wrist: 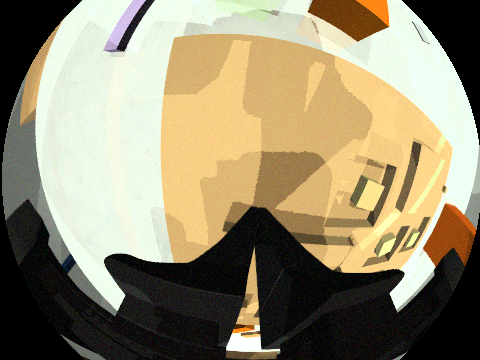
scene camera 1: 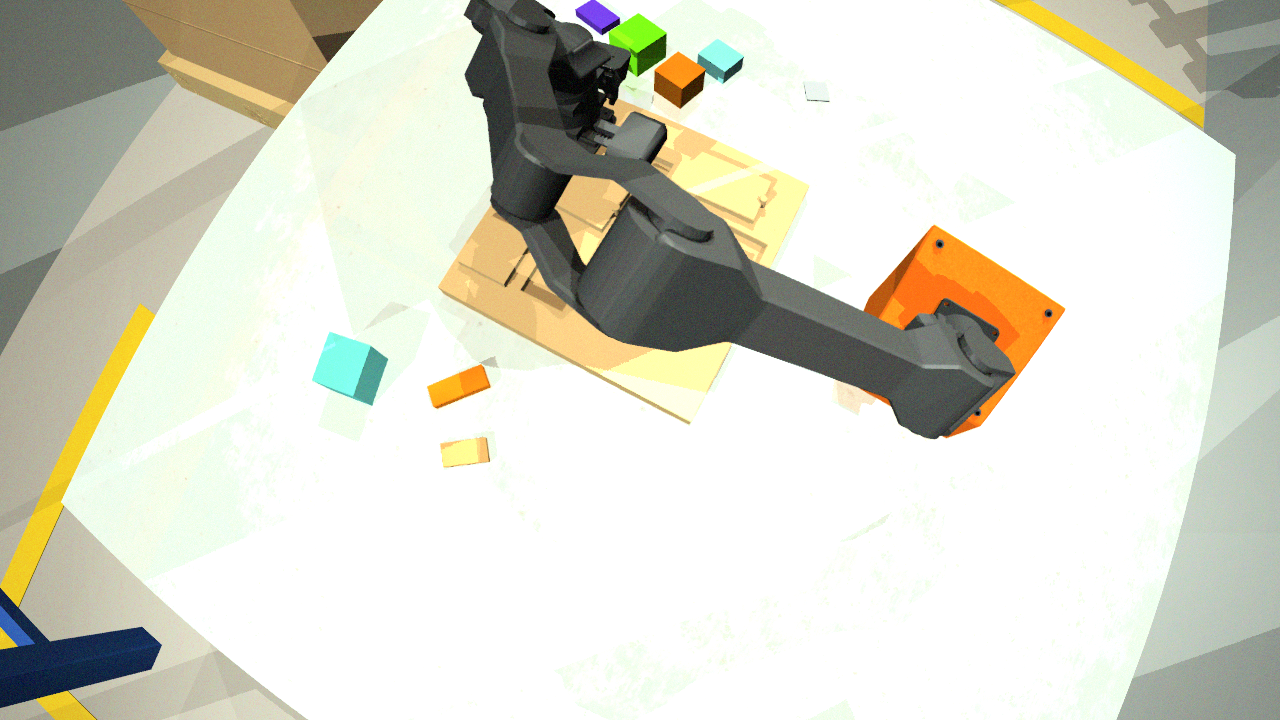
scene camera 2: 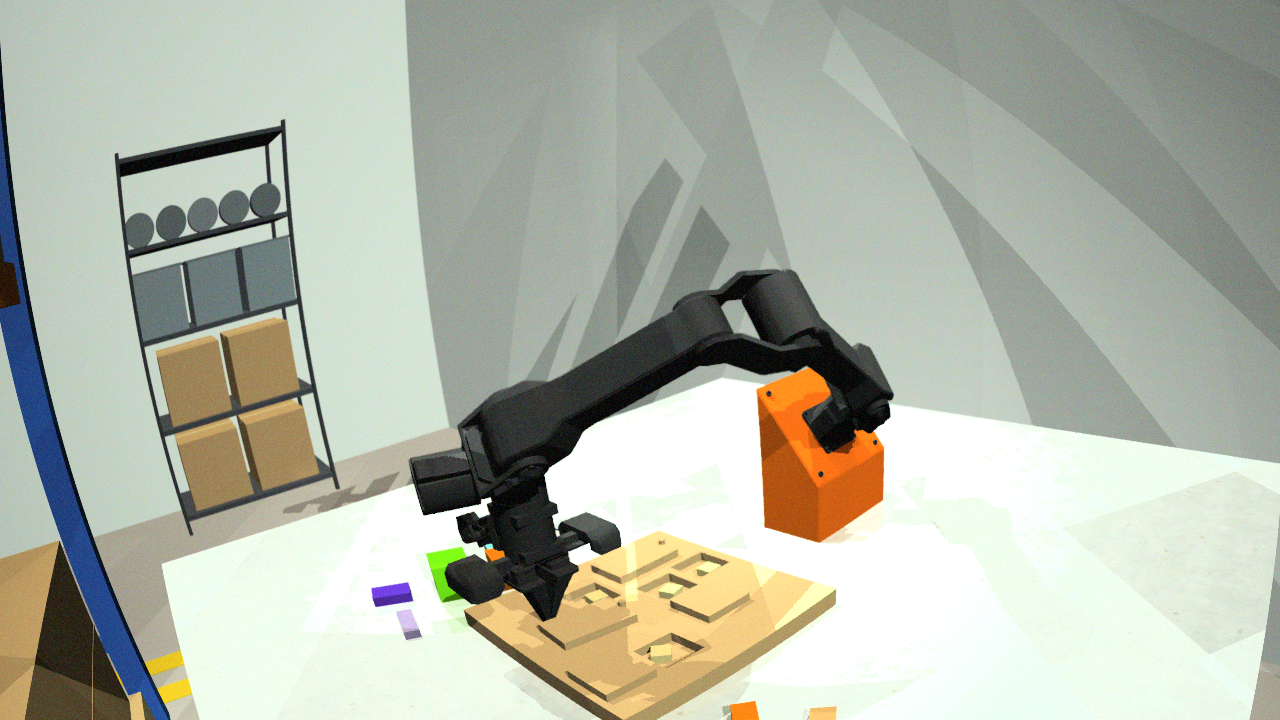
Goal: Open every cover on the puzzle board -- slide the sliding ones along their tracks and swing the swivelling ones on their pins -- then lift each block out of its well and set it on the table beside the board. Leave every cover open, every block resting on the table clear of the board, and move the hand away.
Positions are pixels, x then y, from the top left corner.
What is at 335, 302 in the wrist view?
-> My gripper.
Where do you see an orange slab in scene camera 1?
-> At 462, 385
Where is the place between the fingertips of my gripper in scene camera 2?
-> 548, 622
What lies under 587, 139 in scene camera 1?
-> My gripper.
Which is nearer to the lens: the orange cube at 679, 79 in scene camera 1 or the tan slab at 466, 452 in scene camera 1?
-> The tan slab.
